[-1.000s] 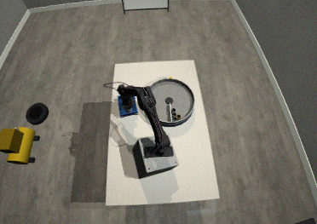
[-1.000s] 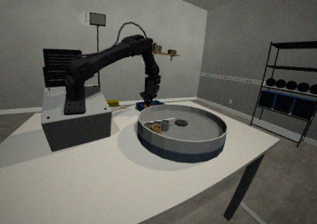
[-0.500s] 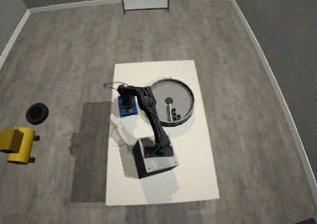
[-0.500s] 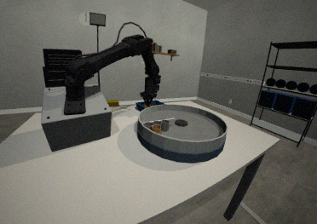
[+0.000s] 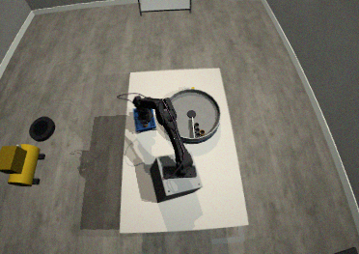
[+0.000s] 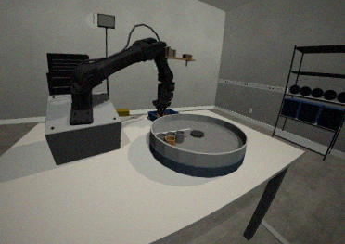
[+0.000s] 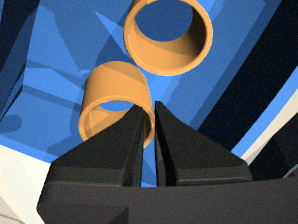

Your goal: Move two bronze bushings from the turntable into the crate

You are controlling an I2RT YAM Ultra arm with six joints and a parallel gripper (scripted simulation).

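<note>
The blue crate is 4 cm ahead of my hand, 2 cm to the left of it and 2 cm below it. Round my hand: turntable 2 cm ahead, 33 cm to the right, 1 cm above.
</note>
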